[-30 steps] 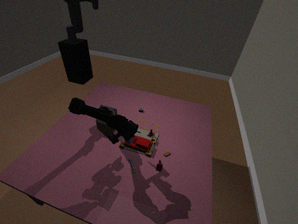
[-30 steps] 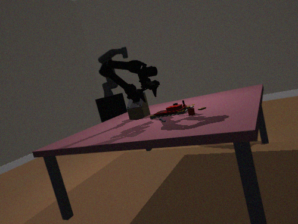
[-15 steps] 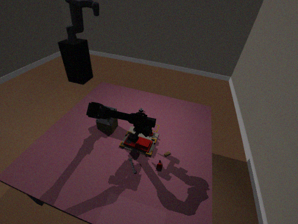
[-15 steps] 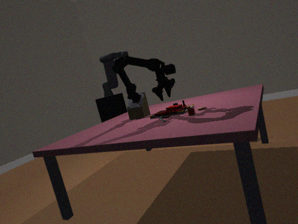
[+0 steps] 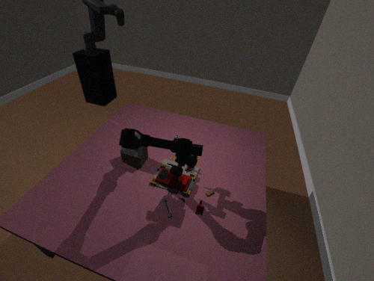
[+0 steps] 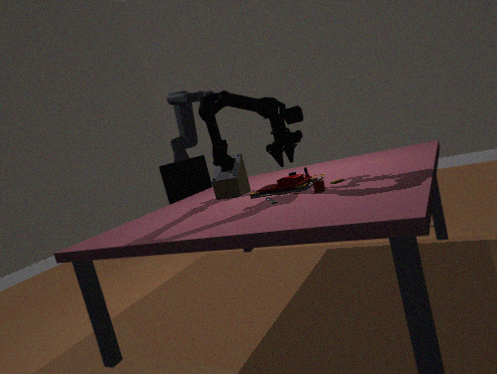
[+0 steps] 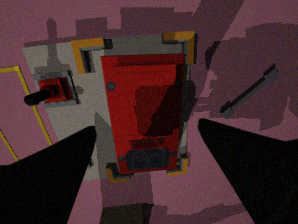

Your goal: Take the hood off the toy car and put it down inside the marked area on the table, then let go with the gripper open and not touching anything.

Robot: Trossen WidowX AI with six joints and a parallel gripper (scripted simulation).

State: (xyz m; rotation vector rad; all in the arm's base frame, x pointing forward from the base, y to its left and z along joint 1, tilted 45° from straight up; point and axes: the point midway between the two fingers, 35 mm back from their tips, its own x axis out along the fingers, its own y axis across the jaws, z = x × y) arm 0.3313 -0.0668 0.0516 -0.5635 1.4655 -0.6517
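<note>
My gripper tip is now 60 mm above the hood. Round my gripper tip: tan brick: 190 mm ahead, 10 mm to the right, 100 mm below; grey wrench: 20 mm behind, 190 mm to the right, 100 mm below.
</note>
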